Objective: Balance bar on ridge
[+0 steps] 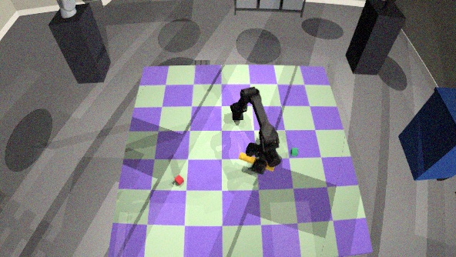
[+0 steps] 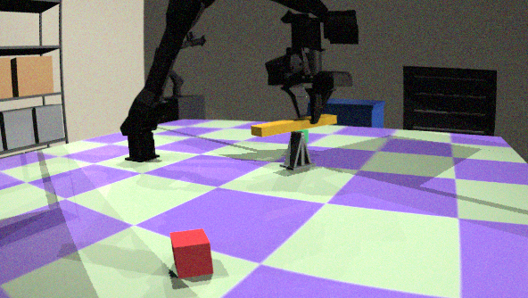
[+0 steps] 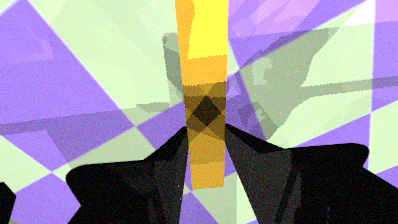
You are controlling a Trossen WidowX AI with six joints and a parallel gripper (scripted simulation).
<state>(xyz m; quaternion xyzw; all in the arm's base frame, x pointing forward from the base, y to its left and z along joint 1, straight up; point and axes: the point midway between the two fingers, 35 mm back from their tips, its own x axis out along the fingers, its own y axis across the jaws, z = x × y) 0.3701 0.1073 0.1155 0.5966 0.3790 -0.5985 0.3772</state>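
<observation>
Now: gripper tip 1 cm past the yellow bar and 3 cm to the left of it. Round my gripper tip: green cube: 10 cm behind, 20 cm to the left, 6 cm below; then grey triangular ridge: 1 cm behind, 3 cm to the right, 2 cm below; then red cube: 6 cm ahead, 42 cm to the right, 6 cm below.
</observation>
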